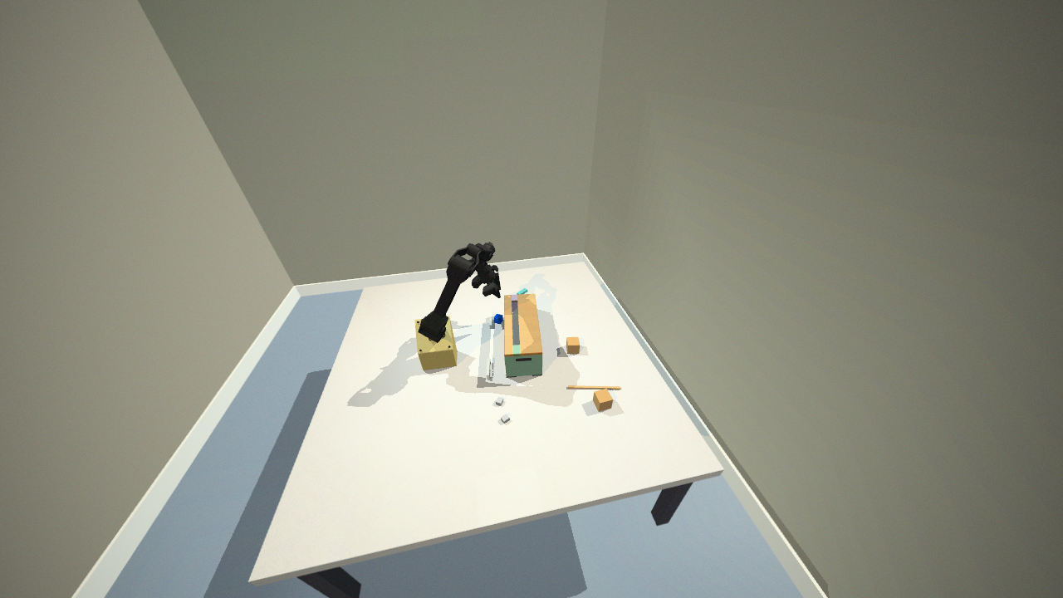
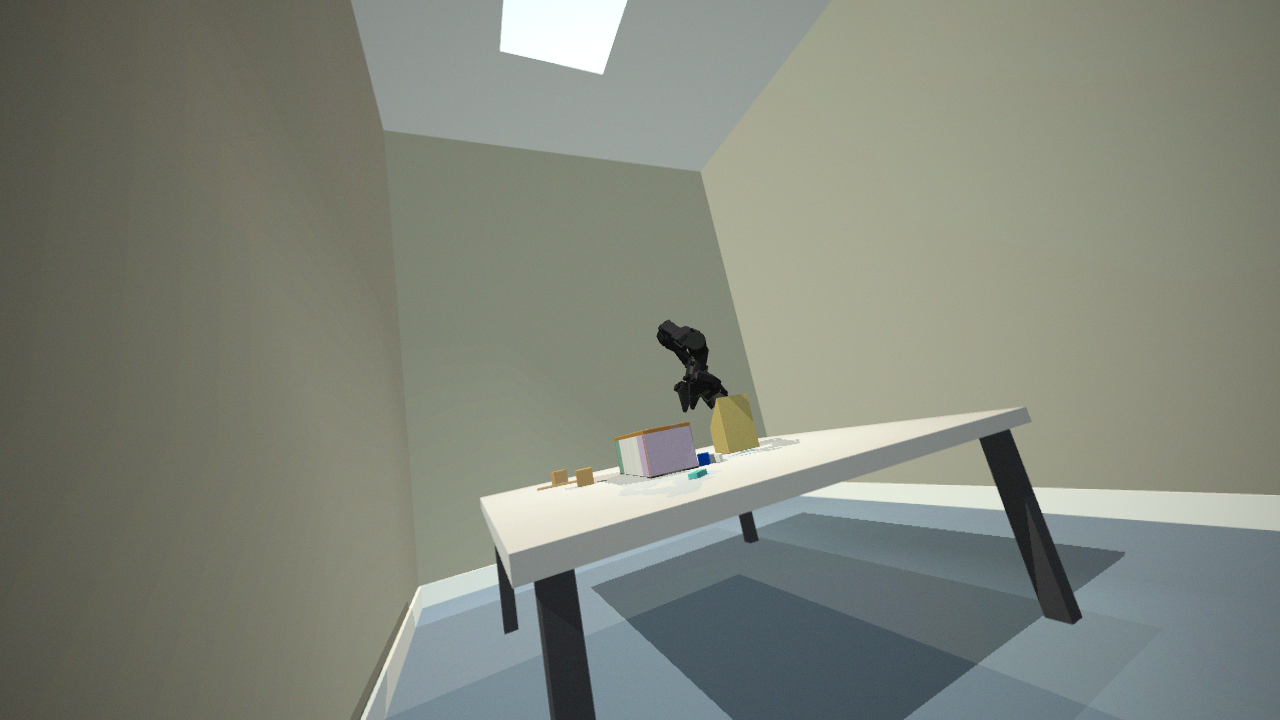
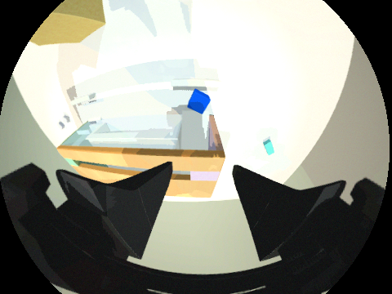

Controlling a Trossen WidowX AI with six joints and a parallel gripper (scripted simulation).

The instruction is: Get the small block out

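Right now my gripper tip is 2 cm past the small blue block and 15 cm above it. The rest, counted from my gripper tip: teal piece 14 cm ahead, 20 cm to the left, 16 cm below; then thin wooden stick 27 cm ahead, 48 cm to the right, 16 cm below; then box 2 cm ahead, 17 cm to the right, 10 cm below.
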